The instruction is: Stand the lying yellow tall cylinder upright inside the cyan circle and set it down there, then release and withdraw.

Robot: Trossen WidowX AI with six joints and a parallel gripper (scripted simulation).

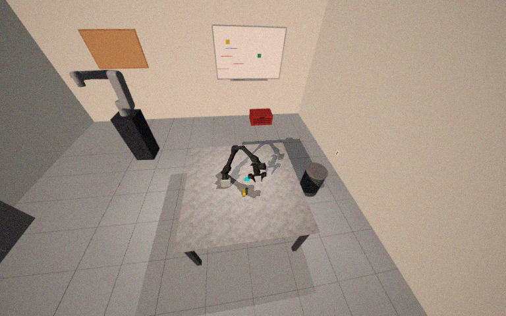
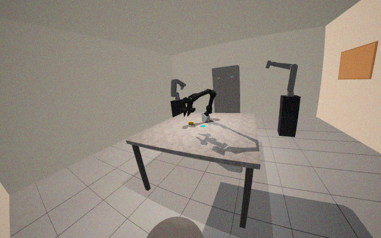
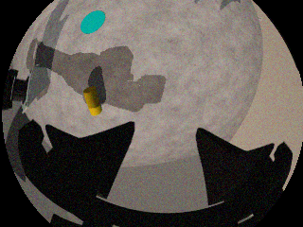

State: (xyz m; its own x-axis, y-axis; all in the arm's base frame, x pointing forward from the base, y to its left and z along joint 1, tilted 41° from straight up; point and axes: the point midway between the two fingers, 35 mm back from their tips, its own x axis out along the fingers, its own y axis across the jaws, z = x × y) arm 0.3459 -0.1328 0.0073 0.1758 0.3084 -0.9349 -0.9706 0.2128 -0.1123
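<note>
Right now my gripper tip is 15 cm past the yellow tall cylinder, 3 cm to the left of it and 13 cm above it.
</note>
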